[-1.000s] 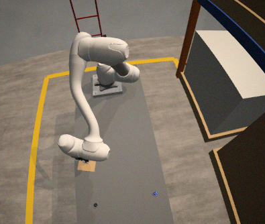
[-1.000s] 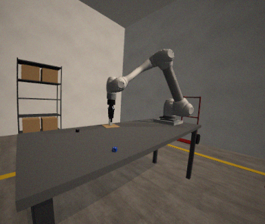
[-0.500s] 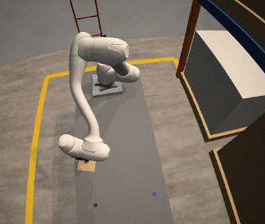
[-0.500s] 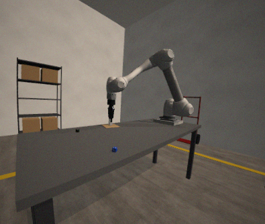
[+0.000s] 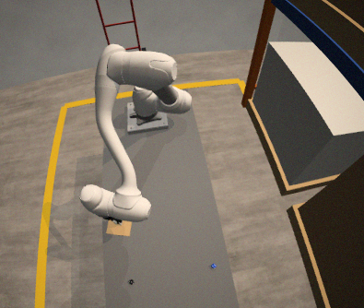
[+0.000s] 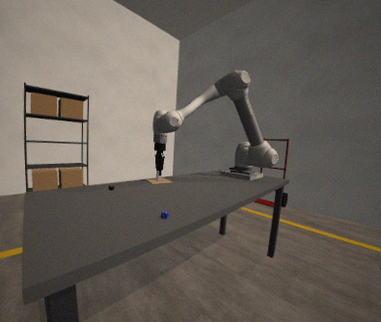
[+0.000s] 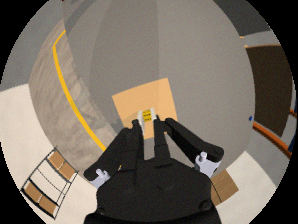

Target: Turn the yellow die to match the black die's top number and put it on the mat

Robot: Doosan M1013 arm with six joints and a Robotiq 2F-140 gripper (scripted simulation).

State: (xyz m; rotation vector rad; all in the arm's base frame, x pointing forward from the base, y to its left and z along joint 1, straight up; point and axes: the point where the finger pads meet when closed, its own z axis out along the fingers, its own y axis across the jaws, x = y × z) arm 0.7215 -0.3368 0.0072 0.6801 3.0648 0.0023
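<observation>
The yellow die lies 20 mm below my hand. Round my hand: blue die 380 mm ahead, 430 mm to the left, 30 mm below; tan mat 40 mm below; black die 340 mm ahead, 10 mm to the right, 30 mm below.
</observation>
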